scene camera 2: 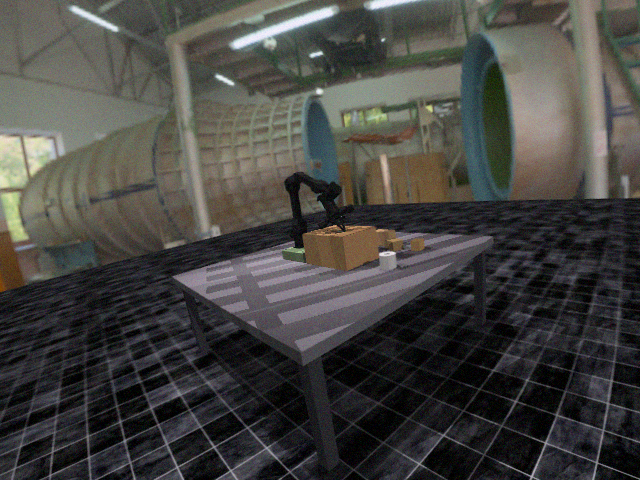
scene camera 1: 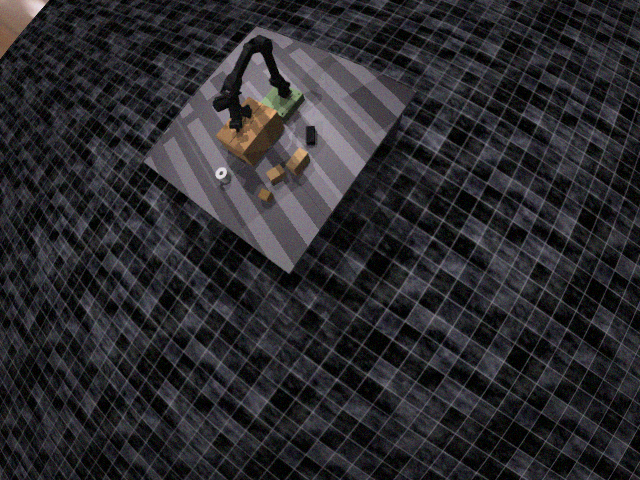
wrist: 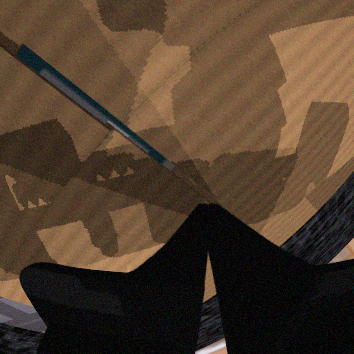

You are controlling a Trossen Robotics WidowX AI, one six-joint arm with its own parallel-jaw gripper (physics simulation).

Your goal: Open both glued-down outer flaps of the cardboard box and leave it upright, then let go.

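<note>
The cardboard box stands upright on the table. Its two outer flaps lie about flat over the top; one flap is at the upper right in the wrist view and the other flap at the lower left. A narrow gap runs between them, with a teal and grey strip showing in it. My gripper is shut and empty. It points down at the box top, its fingertips at the near end of the gap. The frames do not show clearly whether the tips touch the cardboard or reach into the gap.
A white roll stands beside the box. Small cardboard-coloured blocks and a black block lie on the table. The arm's green base is behind the box.
</note>
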